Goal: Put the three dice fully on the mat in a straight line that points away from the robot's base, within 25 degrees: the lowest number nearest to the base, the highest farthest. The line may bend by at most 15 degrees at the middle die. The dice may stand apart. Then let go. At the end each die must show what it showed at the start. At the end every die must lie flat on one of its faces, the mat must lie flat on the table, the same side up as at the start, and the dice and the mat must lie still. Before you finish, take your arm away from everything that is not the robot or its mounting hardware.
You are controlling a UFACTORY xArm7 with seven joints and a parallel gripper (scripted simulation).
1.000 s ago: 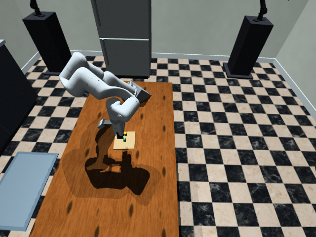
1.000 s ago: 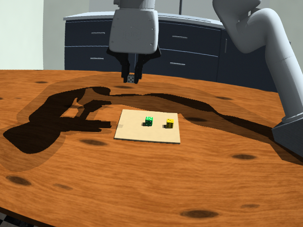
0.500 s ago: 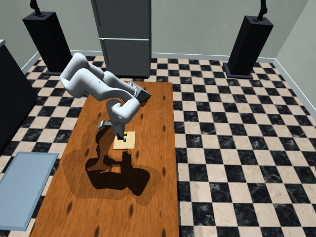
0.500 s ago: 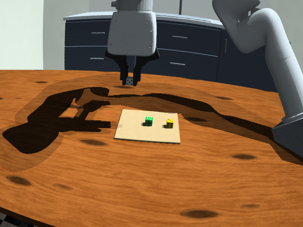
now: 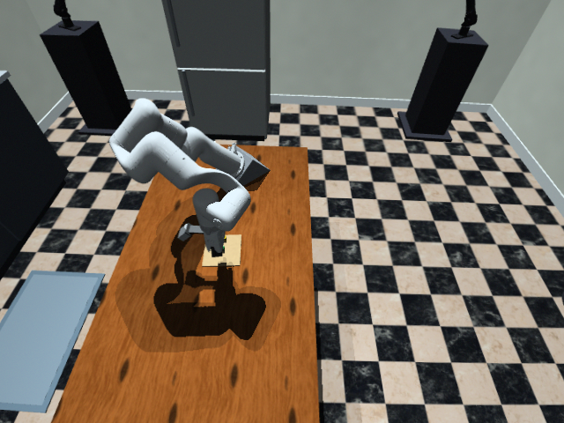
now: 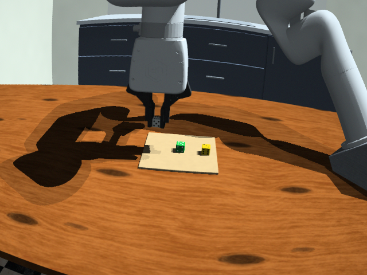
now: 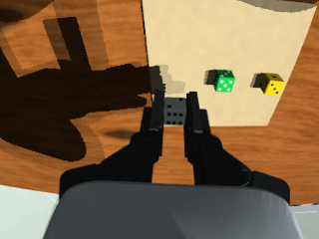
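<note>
Now: hand 50 mm past the green die and 60 mm above it. Also, from my hand: yellow die: 90 mm behind, 60 mm below; then white die: 10 mm below; then tan mat: 50 mm behind, 70 mm below.
</note>
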